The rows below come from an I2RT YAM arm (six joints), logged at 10 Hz.
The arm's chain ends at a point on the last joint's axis. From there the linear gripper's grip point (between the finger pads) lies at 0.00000 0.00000 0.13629 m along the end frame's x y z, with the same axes.
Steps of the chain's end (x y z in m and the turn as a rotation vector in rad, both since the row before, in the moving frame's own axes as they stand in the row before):
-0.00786, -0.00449, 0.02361, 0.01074, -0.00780, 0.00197
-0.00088, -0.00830, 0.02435, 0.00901, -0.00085, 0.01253
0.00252, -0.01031, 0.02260, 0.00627, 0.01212, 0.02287
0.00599, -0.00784, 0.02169, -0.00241, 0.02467, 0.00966
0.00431, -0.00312, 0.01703, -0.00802, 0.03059, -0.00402
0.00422, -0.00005, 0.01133, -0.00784, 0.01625, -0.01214
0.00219, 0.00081, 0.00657, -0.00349, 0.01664, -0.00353
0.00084, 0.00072, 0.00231, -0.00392, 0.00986, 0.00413
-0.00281, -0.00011, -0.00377, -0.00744, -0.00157, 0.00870
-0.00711, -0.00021, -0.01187, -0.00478, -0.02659, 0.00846
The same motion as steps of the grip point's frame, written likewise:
-0.00892, -0.00595, 0.02360, 0.01074, -0.00780, 0.00197
-0.00099, -0.00953, 0.02434, 0.00901, -0.00085, 0.01253
0.00418, -0.01115, 0.02259, 0.00627, 0.01212, 0.02287
0.00935, -0.00750, 0.02165, -0.00241, 0.02467, 0.00966
0.00848, -0.00204, 0.01696, -0.00802, 0.03059, -0.00402
0.00644, 0.00100, 0.01131, -0.00784, 0.01625, -0.01214
0.00446, 0.00128, 0.00655, -0.00349, 0.01664, -0.00353
0.00218, 0.00126, 0.00230, -0.00392, 0.00986, 0.00413
-0.00303, 0.00090, -0.00377, -0.00744, -0.00157, 0.00870
-0.01074, 0.00043, -0.01192, -0.00478, -0.02659, 0.00846

